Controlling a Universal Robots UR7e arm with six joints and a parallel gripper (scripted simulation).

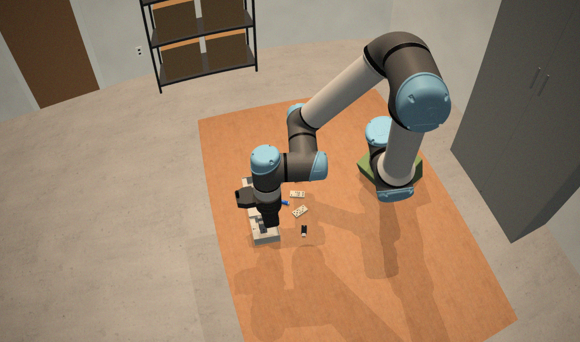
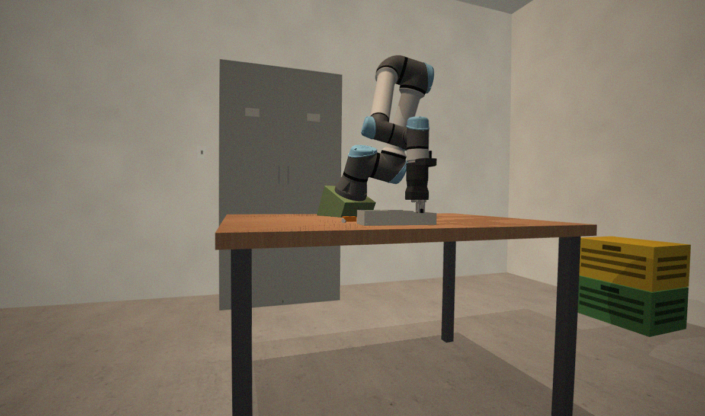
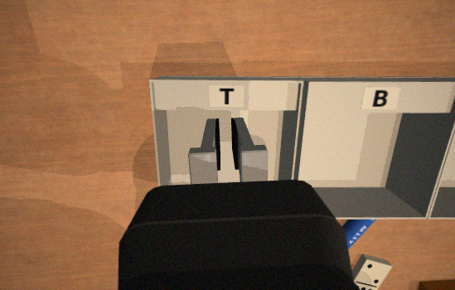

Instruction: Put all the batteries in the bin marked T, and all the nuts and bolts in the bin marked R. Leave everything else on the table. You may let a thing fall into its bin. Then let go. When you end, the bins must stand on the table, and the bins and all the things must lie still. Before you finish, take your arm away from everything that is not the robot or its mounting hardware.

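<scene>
My gripper is now 14 cm past the grey bolt, 22 cm to the left of it and 3 cm above it. Also, from my hand: blue cylindrical battery 11 cm behind, 8 cm to the right, 3 cm below; black USB stick 12 cm behind, 5 cm to the left, 3 cm below; grey bin row 2 cm behind, 8 cm to the right, 1 cm below.
</scene>
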